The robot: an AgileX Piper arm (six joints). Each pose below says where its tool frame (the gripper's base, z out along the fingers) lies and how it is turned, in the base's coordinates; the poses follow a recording.
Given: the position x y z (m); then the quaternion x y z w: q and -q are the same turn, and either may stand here.
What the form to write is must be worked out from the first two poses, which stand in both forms.
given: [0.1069 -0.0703 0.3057 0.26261 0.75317 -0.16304 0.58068]
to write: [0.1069 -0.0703 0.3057 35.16 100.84 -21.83]
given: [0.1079 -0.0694 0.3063 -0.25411 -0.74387 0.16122 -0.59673]
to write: [0.1079 -0.0694 0.3063 33.80 98.94 -21.44]
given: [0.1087 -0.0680 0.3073 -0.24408 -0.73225 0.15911 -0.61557]
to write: [0.1087 -0.0680 0.3073 32.21 96.64 -21.00]
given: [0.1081 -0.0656 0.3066 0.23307 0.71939 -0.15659 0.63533]
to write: [0.1081 -0.0656 0.3066 30.52 94.19 -20.50]
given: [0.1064 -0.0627 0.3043 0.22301 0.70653 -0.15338 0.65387]
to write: [0.1064 -0.0627 0.3043 28.98 91.82 -19.93]
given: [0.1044 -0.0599 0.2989 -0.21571 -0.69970 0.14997 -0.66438]
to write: [0.1044 -0.0599 0.2989 27.92 90.56 -19.41]
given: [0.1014 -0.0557 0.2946 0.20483 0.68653 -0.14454 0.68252]
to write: [0.1014 -0.0557 0.2946 26.32 88.22 -18.57]
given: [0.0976 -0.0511 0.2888 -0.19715 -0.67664 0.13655 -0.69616]
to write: [0.0976 -0.0511 0.2888 25.20 86.49 -17.45]
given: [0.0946 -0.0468 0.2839 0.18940 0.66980 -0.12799 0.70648]
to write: [0.0946 -0.0468 0.2839 24.11 85.27 -16.29]
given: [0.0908 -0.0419 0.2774 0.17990 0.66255 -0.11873 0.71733]
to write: [0.0908 -0.0419 0.2774 22.81 84.00 -15.05]
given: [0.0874 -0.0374 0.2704 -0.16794 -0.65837 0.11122 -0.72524]
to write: [0.0874 -0.0374 0.2704 21.23 83.21 -14.06]
